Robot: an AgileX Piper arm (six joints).
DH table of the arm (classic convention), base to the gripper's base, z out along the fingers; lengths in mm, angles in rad. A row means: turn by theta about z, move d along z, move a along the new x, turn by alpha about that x. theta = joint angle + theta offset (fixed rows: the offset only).
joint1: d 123; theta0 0; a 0; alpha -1.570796
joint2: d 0; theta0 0.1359; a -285.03; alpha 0
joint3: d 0; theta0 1.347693; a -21.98; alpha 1.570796
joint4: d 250.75; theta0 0; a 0; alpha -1.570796
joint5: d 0; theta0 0; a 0; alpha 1.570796
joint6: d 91; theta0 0; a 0; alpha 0
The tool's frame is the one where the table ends.
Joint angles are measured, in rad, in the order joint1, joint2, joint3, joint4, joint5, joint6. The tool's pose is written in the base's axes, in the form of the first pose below.
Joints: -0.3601 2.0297 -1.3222 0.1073 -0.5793 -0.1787
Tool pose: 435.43, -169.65, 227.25, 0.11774, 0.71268, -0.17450, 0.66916
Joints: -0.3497 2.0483 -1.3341 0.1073 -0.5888 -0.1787
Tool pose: 440.44, -166.39, 223.04, 0.11403, 0.71231, -0.17169, 0.67092
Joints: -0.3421 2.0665 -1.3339 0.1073 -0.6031 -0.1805
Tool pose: 443.33, -163.74, 215.69, 0.11094, 0.71424, -0.17020, 0.66977
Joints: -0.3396 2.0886 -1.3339 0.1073 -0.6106 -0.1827
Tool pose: 445.58, -163.34, 205.90, 0.10978, 0.71950, -0.16949, 0.66449
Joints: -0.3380 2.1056 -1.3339 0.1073 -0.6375 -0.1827
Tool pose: 447.17, -163.32, 200.26, 0.10909, 0.71618, -0.17101, 0.66779
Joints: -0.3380 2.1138 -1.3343 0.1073 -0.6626 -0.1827
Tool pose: 447.82, -163.76, 198.74, 0.10873, 0.71020, -0.17346, 0.67358
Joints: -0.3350 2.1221 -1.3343 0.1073 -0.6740 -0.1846
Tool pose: 448.89, -162.71, 195.82, 0.10696, 0.70939, -0.17388, 0.67461
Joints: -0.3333 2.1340 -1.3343 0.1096 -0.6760 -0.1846
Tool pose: 449.90, -162.35, 190.30, 0.10779, 0.71277, -0.17265, 0.67121
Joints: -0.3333 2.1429 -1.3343 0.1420 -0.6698 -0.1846
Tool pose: 449.71, -164.16, 185.31, 0.12419, 0.71604, -0.16974, 0.66562
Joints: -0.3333 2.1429 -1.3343 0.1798 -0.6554 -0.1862
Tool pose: 448.80, -165.88, 183.75, 0.14255, 0.71857, -0.16641, 0.66003
